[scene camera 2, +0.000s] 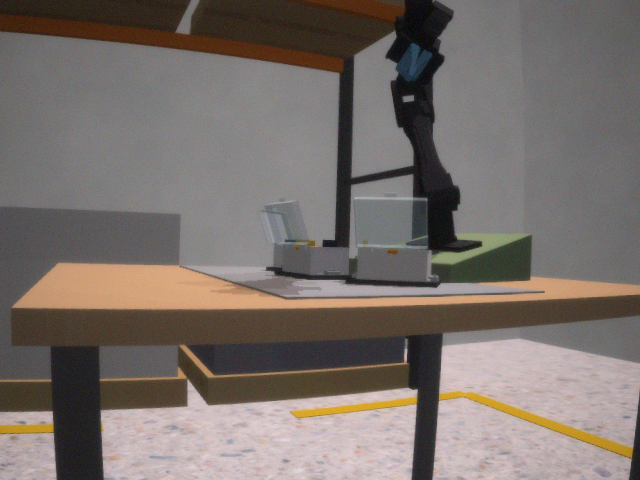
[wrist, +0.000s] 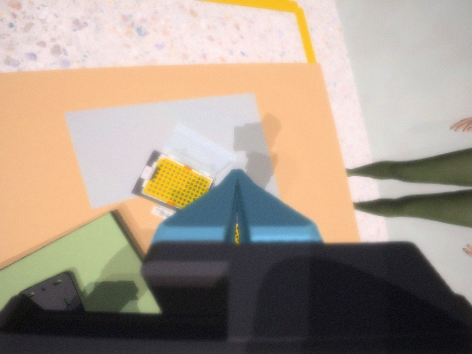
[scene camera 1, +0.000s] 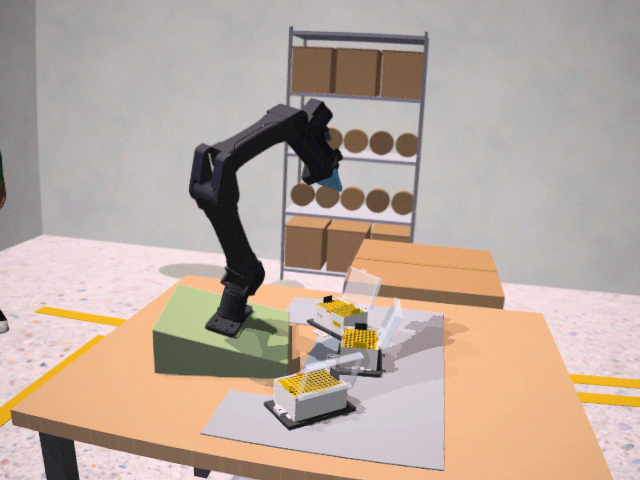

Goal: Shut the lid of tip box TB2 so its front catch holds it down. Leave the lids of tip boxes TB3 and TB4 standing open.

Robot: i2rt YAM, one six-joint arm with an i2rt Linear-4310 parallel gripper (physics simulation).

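Where they show: gripper, fingertip midpoint: (scene camera 2: 408,78) (wrist: 236,177) (scene camera 1: 341,189); arm's base, origin of the base link: (scene camera 2: 442,246) (scene camera 1: 229,318).
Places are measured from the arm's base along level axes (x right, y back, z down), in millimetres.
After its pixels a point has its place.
Note:
Three white tip boxes with yellow racks stand on the grey mat; I cannot read which is TB2, TB3 or TB4. The near box (scene camera 1: 320,405) (scene camera 2: 392,266) has its clear lid (scene camera 2: 390,222) @[x -228, y -309, z -35 mm] standing open. The middle box (scene camera 1: 359,358) has its lid (scene camera 1: 391,325) @[x 71, y -390, z -53 mm] open. The back box (scene camera 1: 330,317) @[x -135, y -234, z 25 mm] has its lid (scene camera 1: 361,286) @[x -230, y -305, z -34 mm] open. In the wrist view one box (wrist: 175,185) @[x -177, y -249, z 13 mm] shows with its lid (wrist: 200,145) @[x -235, y -307, z -49 mm] open, and a bit of yellow shows between the fingers. My gripper (scene camera 1: 340,189) @[x -180, y -239, z -304 mm] (scene camera 2: 408,79) @[x -180, y -239, z -304 mm] (wrist: 236,177) @[x -180, y -239, z -304 mm] is shut and empty, high above the boxes.
The grey mat (scene camera 1: 403,413) @[x 236, y -428, z 71 mm] (scene camera 2: 310,292) @[x -303, y -489, z 70 mm] (wrist: 100,150) @[x -293, y -137, z 70 mm] lies on the wooden table (scene camera 1: 491,387) @[x 88, y -630, z 73 mm] (scene camera 2: 155,325) @[x -432, y -723, z 89 mm] (wrist: 30,150) @[x -324, y -26, z 73 mm]. The arm stands on a green wedge block (scene camera 1: 217,356) @[x 162, y -18, z 23 mm] (scene camera 2: 496,258) @[x -142, y 31, z 23 mm] (wrist: 95,240) @[x -128, y -83, z 24 mm]. A large brown box (scene camera 1: 429,268) is beyond the table. A person's legs (wrist: 415,170) show at right.

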